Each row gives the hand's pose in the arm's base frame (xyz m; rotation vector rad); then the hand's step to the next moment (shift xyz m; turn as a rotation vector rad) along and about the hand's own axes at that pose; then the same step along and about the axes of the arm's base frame.
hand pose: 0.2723 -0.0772 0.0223 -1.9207 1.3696 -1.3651
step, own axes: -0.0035 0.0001 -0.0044 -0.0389 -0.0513 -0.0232
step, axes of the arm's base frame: -0.0040 0.0039 0.0002 0.0026 0.0609 0.0310
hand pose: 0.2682 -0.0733 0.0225 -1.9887 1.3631 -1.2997
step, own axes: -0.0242 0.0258 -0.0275 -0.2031 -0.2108 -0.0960
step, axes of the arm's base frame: -0.0389 0.0145 -0.0169 0.0061 0.2886 0.1076
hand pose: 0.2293 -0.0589 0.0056 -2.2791 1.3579 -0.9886
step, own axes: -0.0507 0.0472 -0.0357 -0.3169 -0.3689 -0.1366
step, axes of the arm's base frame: -0.0712 0.0228 -0.0219 0.0446 0.4693 0.1814
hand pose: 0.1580 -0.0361 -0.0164 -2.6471 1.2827 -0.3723
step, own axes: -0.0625 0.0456 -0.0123 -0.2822 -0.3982 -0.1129
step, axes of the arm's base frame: -0.0749 0.0207 -0.0095 0.0942 0.4611 0.1717
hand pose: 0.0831 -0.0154 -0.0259 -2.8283 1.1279 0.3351
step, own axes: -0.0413 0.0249 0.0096 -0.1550 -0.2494 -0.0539
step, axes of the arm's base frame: -0.0479 0.0111 0.0004 0.0714 0.2768 0.0861
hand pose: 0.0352 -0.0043 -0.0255 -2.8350 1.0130 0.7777
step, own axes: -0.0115 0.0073 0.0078 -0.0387 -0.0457 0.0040
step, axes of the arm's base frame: -0.0155 0.0025 -0.0005 0.0001 0.0594 0.0085
